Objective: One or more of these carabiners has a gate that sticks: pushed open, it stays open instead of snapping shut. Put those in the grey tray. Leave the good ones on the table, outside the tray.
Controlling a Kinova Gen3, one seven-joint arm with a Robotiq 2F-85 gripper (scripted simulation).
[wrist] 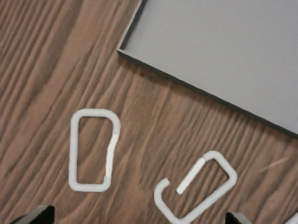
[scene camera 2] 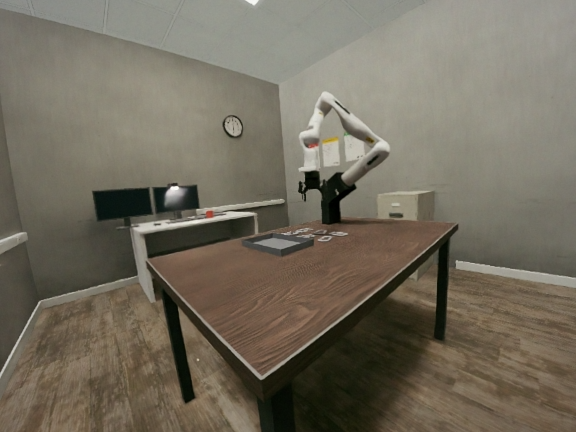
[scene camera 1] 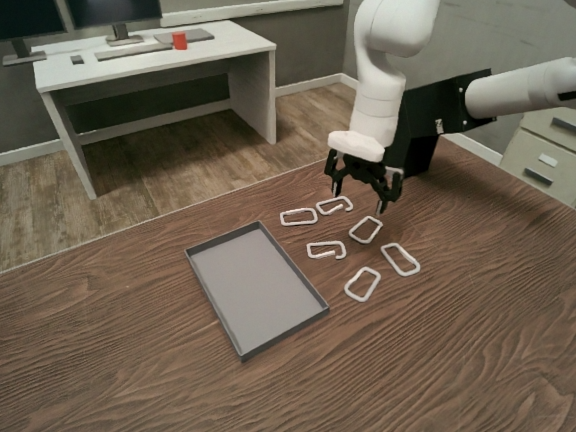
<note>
The pictures show: my gripper and a grey tray.
</note>
